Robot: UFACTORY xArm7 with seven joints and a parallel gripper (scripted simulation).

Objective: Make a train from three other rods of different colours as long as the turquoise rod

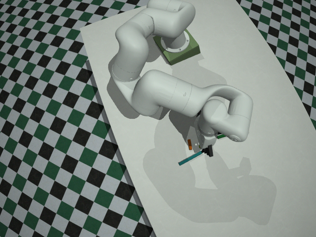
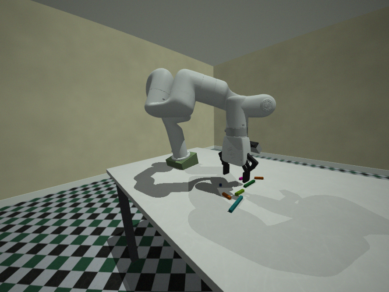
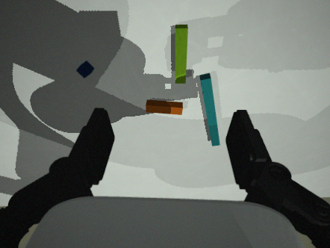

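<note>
Now: hand 8 cm past the blue rod, 2 cm to the right of it and 8 cm above it. Round my hand: orange rod 1 cm behind, 4 cm to the right, 8 cm below; turquoise rod 4 cm ahead, 5 cm to the right, 8 cm below; lime rod 1 cm ahead, 2 cm to the left, 8 cm below.
</note>
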